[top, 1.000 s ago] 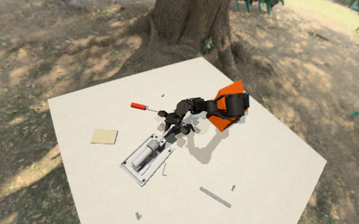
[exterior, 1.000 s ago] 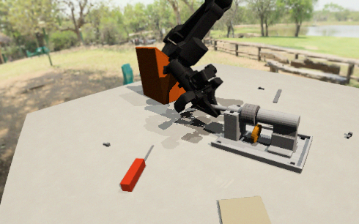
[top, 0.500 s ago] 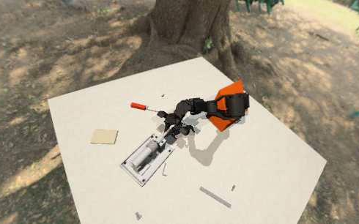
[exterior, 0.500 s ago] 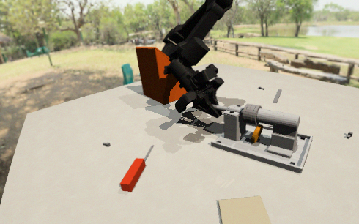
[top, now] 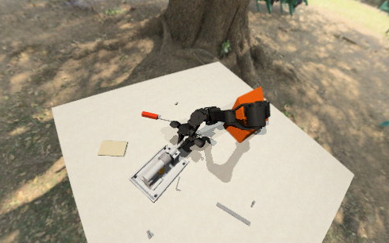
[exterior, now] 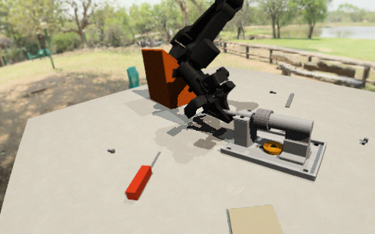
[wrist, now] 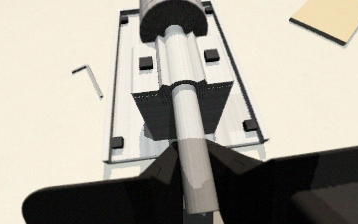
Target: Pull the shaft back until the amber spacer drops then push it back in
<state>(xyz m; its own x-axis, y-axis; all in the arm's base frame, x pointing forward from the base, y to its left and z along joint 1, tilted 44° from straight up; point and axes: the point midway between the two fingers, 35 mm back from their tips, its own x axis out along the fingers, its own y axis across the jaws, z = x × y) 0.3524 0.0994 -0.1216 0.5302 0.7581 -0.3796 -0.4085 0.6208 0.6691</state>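
Now: gripper tip 3 cm below the grey shaft, 3 cm short of it and 2 cm to the right of it. Also, from my gripper tip: grey spacer: 9 cm ahead, 4 cm to the left, 3 cm above; amber spacer: 12 cm ahead, 4 cm to the left, 4 cm below; allen key: 15 cm to the left, 7 cm ahead, 5 cm below.
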